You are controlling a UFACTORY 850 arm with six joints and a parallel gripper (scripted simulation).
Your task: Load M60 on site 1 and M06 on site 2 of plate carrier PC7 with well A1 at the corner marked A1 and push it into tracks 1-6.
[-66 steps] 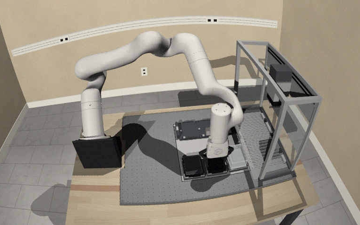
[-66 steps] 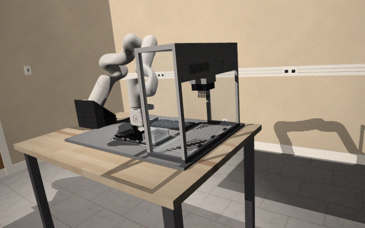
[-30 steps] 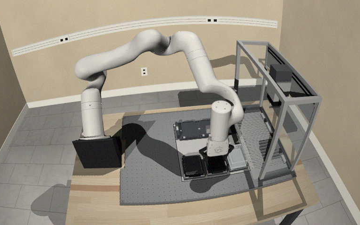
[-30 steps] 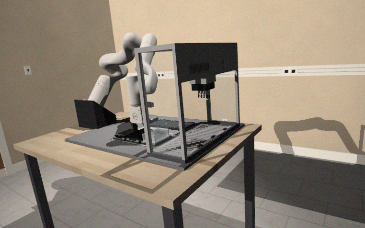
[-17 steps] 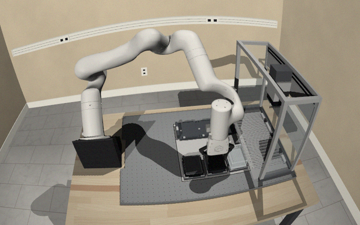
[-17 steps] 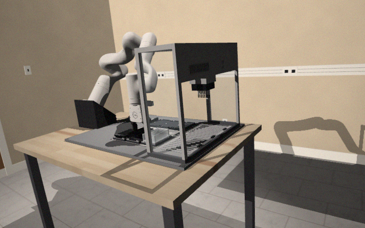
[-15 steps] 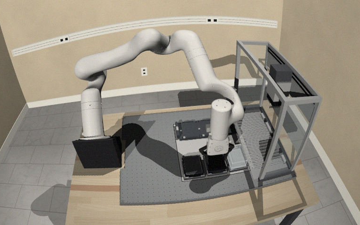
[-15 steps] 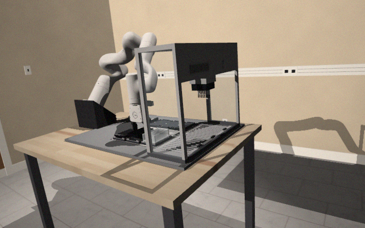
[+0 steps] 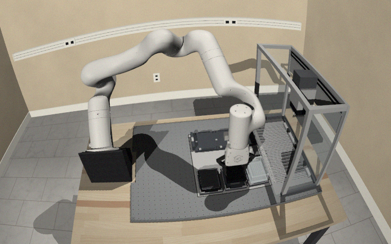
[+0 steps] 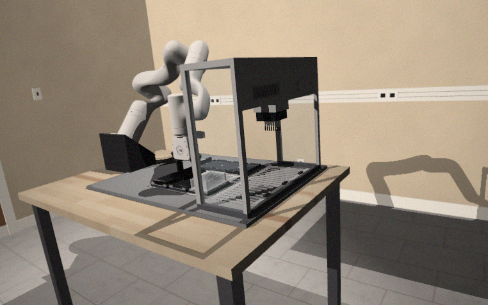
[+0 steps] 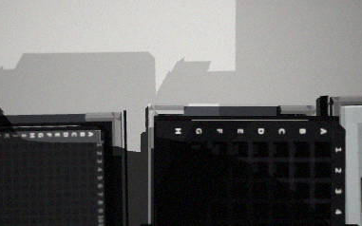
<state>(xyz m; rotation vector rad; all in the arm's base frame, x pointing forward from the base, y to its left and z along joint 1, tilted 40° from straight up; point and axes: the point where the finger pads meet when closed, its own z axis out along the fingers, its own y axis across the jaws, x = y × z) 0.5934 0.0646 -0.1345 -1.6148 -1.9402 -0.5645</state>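
The nest S2 lies 60 mm below my hand. Round my hand: nest S1: 110 mm behind, 60 mm below, 20 mm to the right; then clear deep-well block M09: 110 mm ahead, 30 mm below, 20 mm to the left; then plate carrier PC7: 260 mm to the left, 50 mm below, 30 mm behind.
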